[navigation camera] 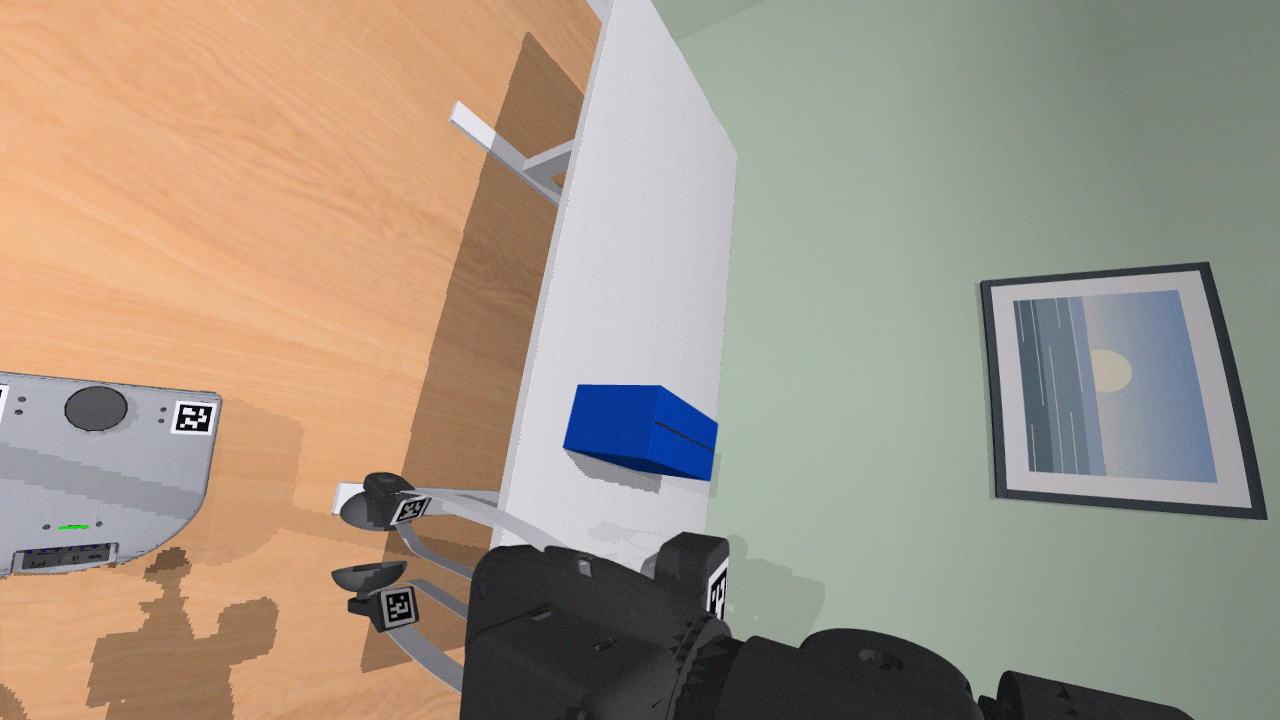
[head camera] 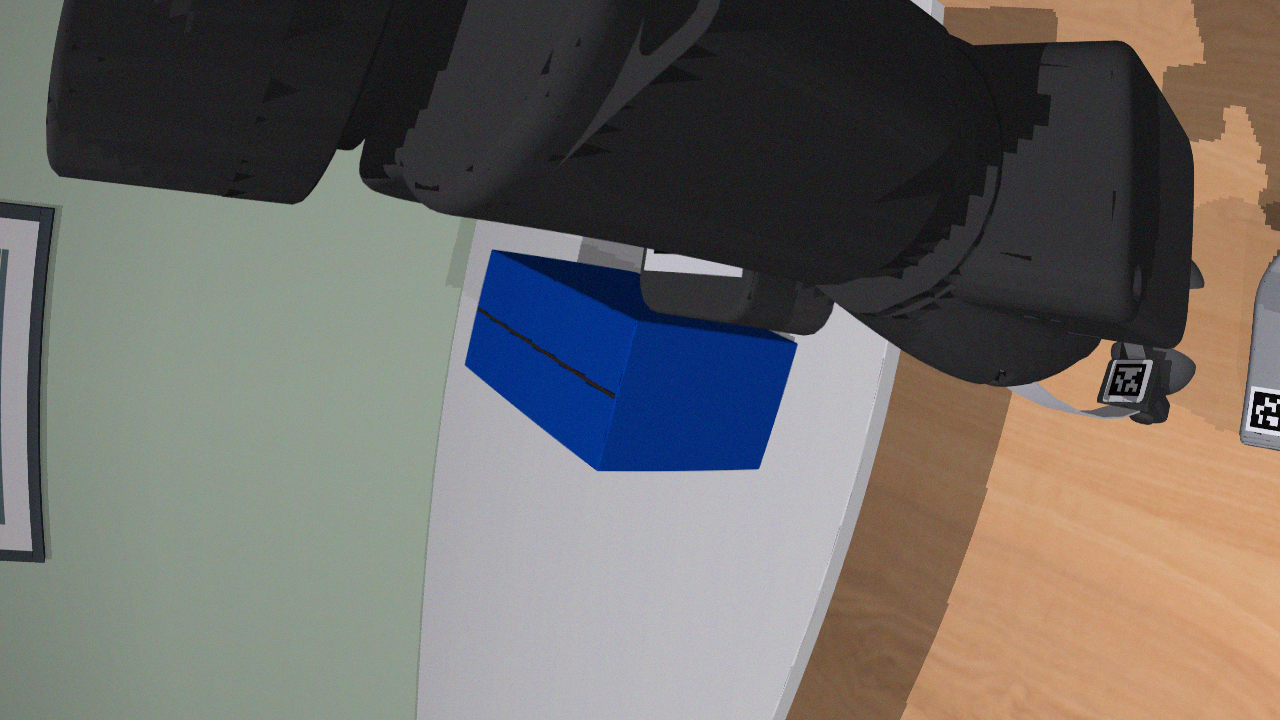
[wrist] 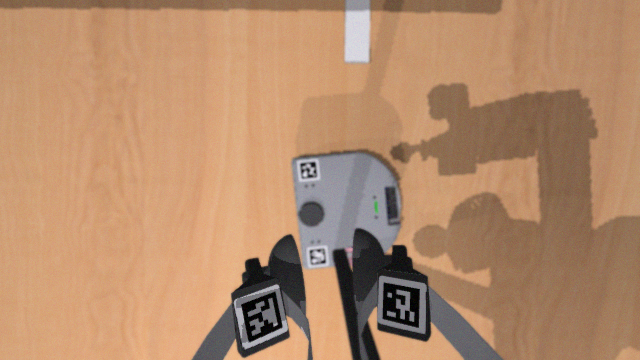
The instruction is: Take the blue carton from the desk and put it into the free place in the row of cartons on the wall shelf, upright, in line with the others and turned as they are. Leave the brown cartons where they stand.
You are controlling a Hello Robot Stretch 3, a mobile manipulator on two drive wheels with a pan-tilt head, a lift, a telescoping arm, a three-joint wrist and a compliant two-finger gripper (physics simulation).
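Pixels of known places: gripper, fingertip midpoint: [navigation camera: 360, 533] [wrist: 326, 259]; robot's base, origin of the base link: [navigation camera: 97, 406] [wrist: 312, 205].
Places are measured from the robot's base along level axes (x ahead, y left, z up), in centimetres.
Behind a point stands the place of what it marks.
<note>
The blue carton [head camera: 698, 394] @[x 6.2, y -56.1, z 82.1 cm] [navigation camera: 617, 425] @[x 5.8, y -56.0, z 83.1 cm] stands on the white desk [head camera: 581, 582] @[x 32.1, y -82.1, z 72.0 cm] [navigation camera: 644, 223] @[x 53.4, y -75.1, z 72.0 cm], set at an angle, with a dark line along one side. In the head camera view my dark wrist crosses above it and hides part of its far side. My gripper [navigation camera: 371, 541] @[x -2.2, y -12.3, z 96.2 cm] [wrist: 326, 259] @[x -2.2, y -12.3, z 96.2 cm] is open, with a gap between its two cups and no thing in it. It hangs beyond the desk's front edge, over the floor, apart from the carton, pointing back toward my base. The wall shelf and the brown cartons do not show in these views.
My grey base [navigation camera: 107, 474] @[x -10.5, y -2.9, z 16.0 cm] [wrist: 332, 200] @[x -6.2, y -3.4, z 16.0 cm] is on the wooden floor, below the fingers in the wrist view. A white desk foot [navigation camera: 474, 125] [wrist: 357, 35] reaches out over the floor. A framed picture [navigation camera: 1109, 385] @[x 21.1, y -125.2, z 166.2 cm] hangs on the green wall behind the desk.
</note>
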